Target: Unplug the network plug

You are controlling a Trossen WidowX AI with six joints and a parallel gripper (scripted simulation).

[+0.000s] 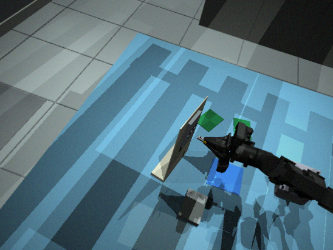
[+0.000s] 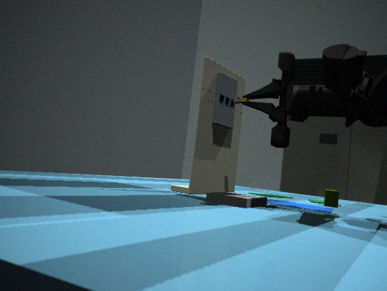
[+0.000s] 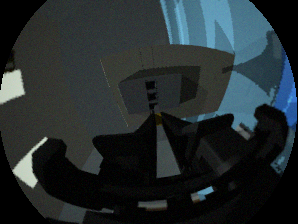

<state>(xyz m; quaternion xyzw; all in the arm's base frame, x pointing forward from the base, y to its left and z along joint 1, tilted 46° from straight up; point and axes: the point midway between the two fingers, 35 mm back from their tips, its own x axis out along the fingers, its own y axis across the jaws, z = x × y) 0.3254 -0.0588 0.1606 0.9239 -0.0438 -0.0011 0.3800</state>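
The blue marked square is 21 cm below my gripper tip, 13 cm behind it and 5 cm to the right of it. Also, from my gripper tip: grey plug (right at my gripper tip); then flat grey slab (20 cm below, 11 cm to the left, 4 cm behind); then upright panel (8 cm below, 6 cm ahead, 3 cm to the right).
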